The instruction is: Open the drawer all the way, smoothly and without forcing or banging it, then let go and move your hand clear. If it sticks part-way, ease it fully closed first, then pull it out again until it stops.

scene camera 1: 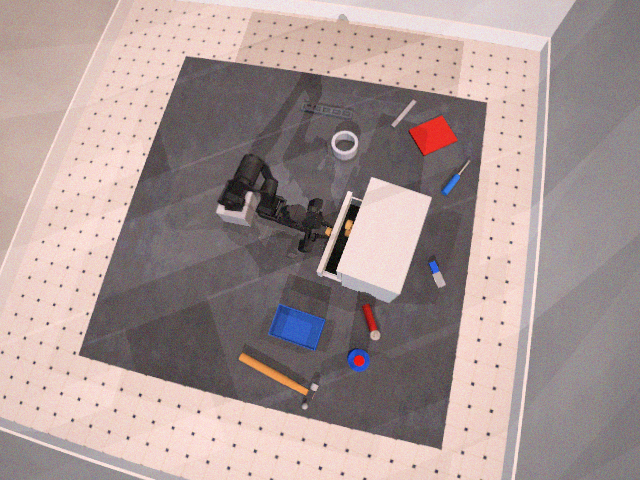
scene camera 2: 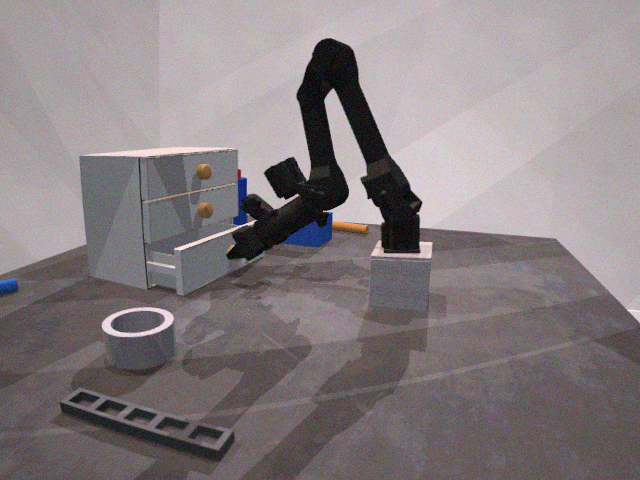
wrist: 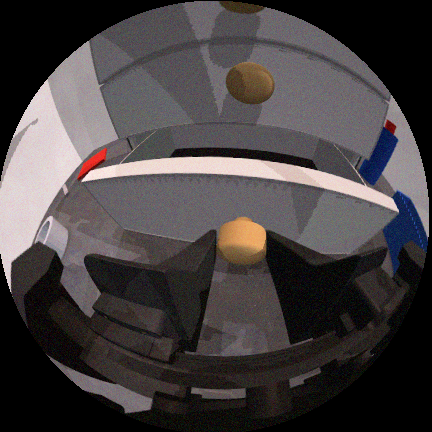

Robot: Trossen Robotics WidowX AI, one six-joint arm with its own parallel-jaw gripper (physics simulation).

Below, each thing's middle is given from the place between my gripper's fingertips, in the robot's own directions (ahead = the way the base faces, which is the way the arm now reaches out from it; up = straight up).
Scene:
My gripper is now 8 cm past the blue bin (scene camera 1: 289, 324), 34 cm to the left of it and 1 cm above it. The rest, counted from my hand: dark slotted bar (scene camera 2: 202, 439) (7 cm behind, 51 cm to the left, 4 cm below); orange-handled hammer (scene camera 1: 245, 358) (13 cm behind, 52 cm to the right, 3 cm below); red block (scene camera 1: 435, 134) (35 cm ahead, 44 cm to the left, 4 cm below).

